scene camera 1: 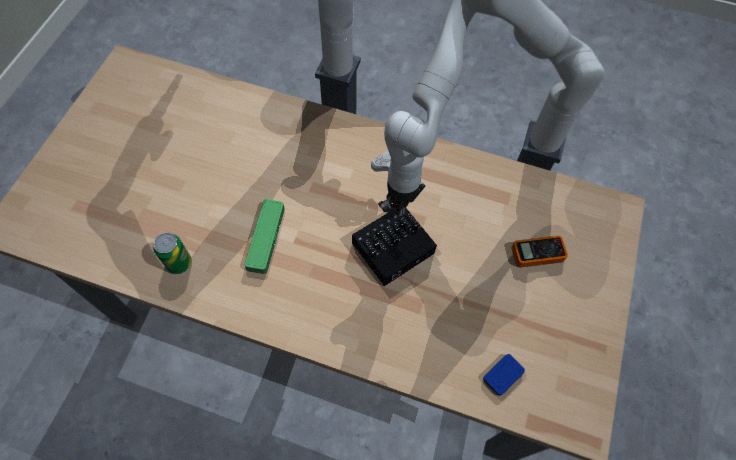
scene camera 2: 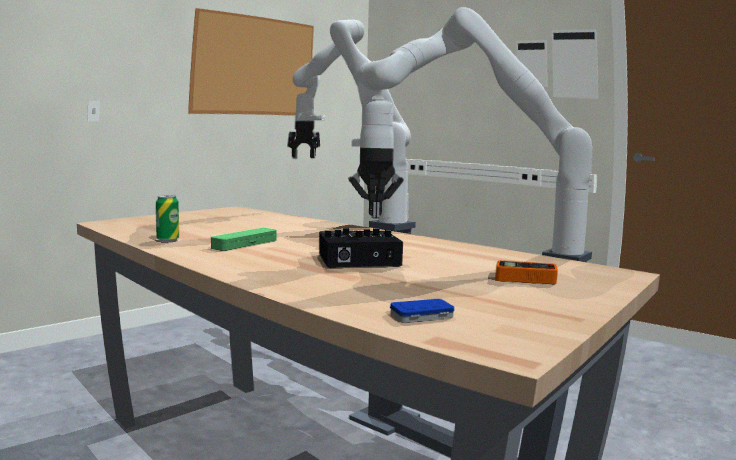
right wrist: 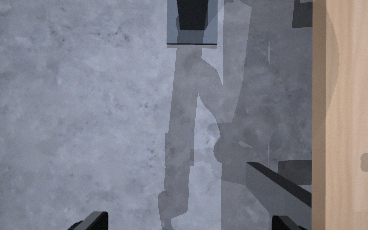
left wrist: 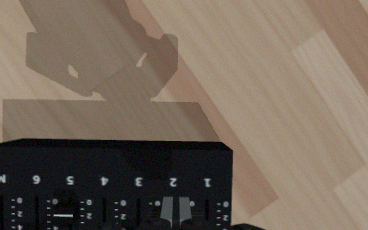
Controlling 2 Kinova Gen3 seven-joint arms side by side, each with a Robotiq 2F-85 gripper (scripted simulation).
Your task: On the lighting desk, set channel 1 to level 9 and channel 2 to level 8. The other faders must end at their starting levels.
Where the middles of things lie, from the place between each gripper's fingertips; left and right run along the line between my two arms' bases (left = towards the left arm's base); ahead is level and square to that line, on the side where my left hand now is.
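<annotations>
The blue box (scene camera 2: pixel 431 309) is 380 mm to the left of my left hand (scene camera 2: pixel 375 218), 250 mm ahead of it and 100 mm below it. Going by its middle, the blue box is nearer to my left hand than to my right hand.
Counted from my right hand (scene camera 2: pixel 303 158), the blue box is 66 cm ahead, 121 cm to the left and 19 cm below.
</annotations>
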